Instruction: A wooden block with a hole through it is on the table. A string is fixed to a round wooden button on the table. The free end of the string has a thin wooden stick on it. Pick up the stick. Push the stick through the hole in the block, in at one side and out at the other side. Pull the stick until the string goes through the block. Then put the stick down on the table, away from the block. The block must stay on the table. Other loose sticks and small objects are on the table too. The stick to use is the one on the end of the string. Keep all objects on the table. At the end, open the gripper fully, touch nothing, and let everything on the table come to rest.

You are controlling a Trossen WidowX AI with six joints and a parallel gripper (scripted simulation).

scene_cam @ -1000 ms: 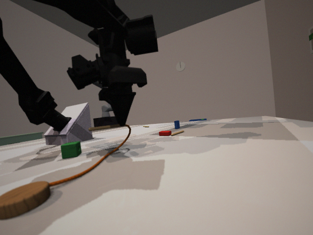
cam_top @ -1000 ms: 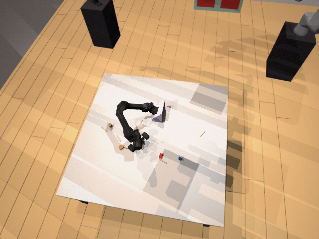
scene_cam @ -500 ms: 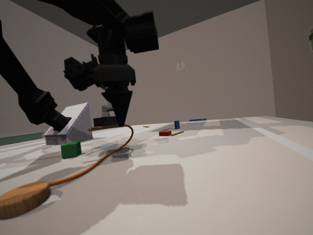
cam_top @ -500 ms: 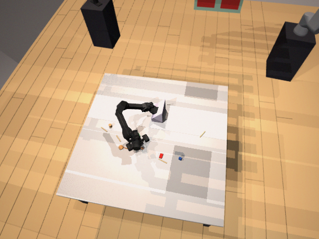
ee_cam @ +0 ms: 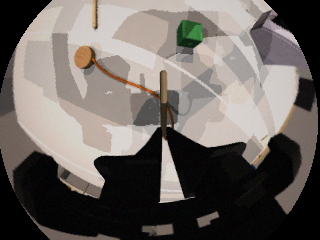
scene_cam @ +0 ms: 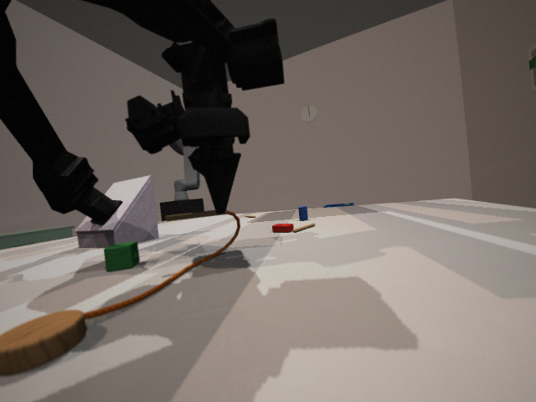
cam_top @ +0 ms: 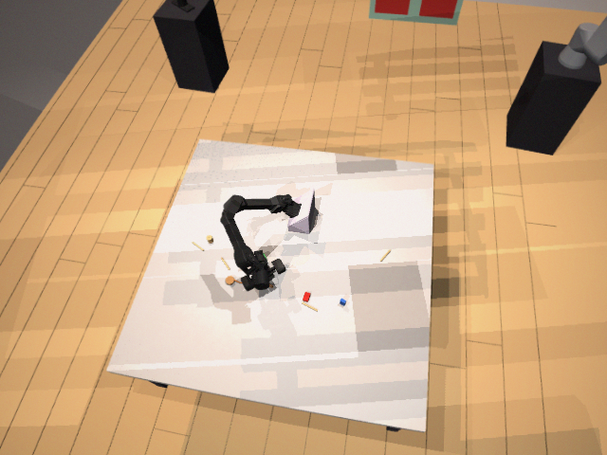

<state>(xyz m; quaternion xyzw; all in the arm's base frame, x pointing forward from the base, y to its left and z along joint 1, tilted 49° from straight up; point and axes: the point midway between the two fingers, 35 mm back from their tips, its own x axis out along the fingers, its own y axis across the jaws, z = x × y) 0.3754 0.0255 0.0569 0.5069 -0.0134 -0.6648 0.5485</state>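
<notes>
The green block lies 13 cm behind my gripper tip, 6 cm to the right of it and 4 cm below it. The rest, counted from my gripper tip: blue block 34 cm to the left, 4 cm below, 2 cm behind; then round wooden button 17 cm to the right, 5 cm below, 1 cm ahead; then red block 18 cm to the left, 5 cm below.
</notes>
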